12 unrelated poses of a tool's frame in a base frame.
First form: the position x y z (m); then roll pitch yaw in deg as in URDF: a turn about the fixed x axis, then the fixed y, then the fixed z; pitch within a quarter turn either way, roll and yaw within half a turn.
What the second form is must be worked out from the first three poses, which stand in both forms.
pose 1, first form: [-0.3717 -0.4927 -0.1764 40.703 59.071 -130.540]
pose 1, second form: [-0.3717 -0.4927 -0.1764 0.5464 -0.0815 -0.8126 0.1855]
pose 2, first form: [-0.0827 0.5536 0.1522 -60.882 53.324 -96.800]
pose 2, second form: [-0.0827 0.5536 0.1522 -0.0113 0.5954 -0.4252 0.6816]
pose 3, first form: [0.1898 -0.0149 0.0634 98.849 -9.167 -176.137]
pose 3, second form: [0.1898 -0.0149 0.0634 -0.0264 -0.7584 -0.6460 0.0825]
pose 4, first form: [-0.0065 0.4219 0.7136 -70.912 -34.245 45.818]
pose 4, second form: [-0.0065 0.4219 0.7136 -0.4173 -0.4367 0.1457 0.7835]
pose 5, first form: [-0.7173 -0.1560 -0.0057 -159.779 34.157 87.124]
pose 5, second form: [-0.7173 -0.1560 -0.0057 0.7174 0.6112 -0.3251 0.0776]
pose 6, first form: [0.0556 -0.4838 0.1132 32.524 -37.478 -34.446]
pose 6, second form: [0.0556 -0.4838 0.1132 0.1620 -0.3731 -0.1833 0.8950]
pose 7, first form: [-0.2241 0.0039 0.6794 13.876 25.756 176.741]
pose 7, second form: [-0.2241 0.0039 0.6794 -0.2178 0.1240 0.9666 0.0544]
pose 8, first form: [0.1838 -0.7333 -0.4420 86.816 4.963 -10.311]
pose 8, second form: [0.1838 -0.7333 -0.4420 0.6866 -0.0304 -0.0949 0.7202]
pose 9, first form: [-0.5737 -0.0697 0.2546 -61.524 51.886 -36.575]
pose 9, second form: [-0.5737 -0.0697 0.2546 -0.3187 0.5013 -0.0300 0.8039]
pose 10, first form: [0.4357 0.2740 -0.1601 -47.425 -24.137 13.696]
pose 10, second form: [0.4357 0.2740 -0.1601 -0.3676 -0.2370 0.0233 0.8990]
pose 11, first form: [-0.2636 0.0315 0.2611 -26.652 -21.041 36.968]
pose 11, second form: [-0.2636 0.0315 0.2611 -0.1586 -0.2404 0.2634 0.9207]
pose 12, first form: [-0.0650 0.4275 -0.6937 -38.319 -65.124 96.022]
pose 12, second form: [-0.0650 0.4275 -0.6937 0.1928 -0.5457 0.4736 0.6639]
